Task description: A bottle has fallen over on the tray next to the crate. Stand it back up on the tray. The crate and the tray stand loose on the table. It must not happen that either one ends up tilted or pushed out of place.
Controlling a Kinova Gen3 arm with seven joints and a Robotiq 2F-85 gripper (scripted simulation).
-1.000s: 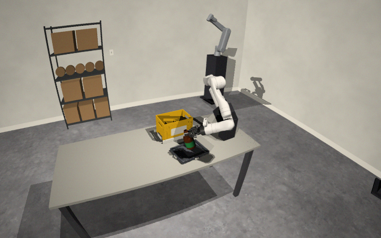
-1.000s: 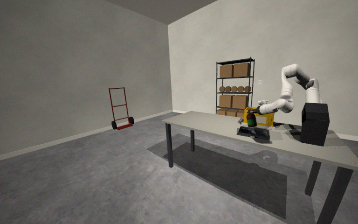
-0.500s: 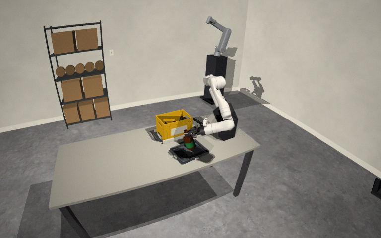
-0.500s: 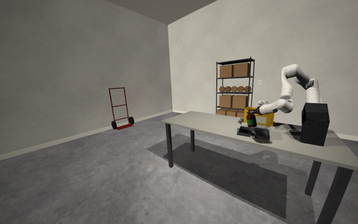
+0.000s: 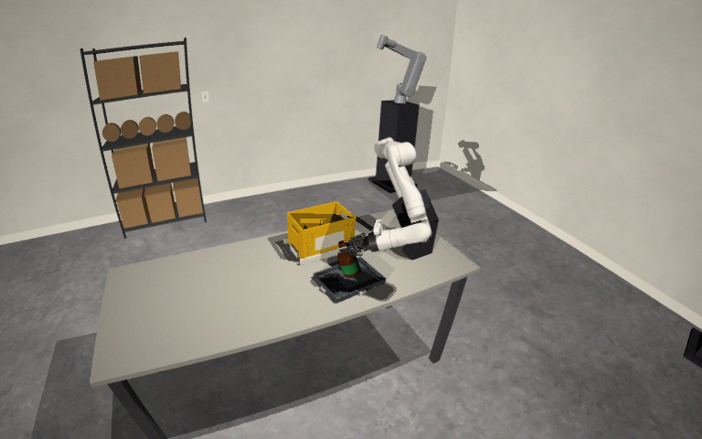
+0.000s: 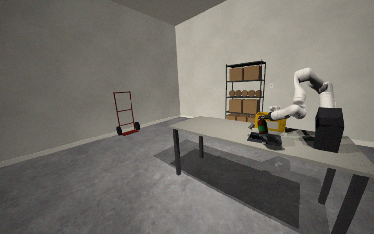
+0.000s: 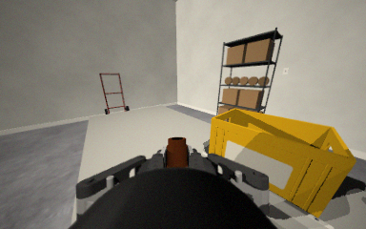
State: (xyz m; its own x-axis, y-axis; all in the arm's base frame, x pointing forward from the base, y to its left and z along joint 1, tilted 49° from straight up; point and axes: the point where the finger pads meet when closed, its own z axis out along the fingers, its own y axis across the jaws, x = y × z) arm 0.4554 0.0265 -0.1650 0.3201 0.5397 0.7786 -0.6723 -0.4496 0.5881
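The bottle lies 50 mm below my hand, 10 mm to the left of it and 10 mm behind it. The rest, counted from my hand: yellow crate 310 mm to the right, 110 mm below, 70 mm behind; tray 180 mm below, 40 mm behind, 10 mm to the right.
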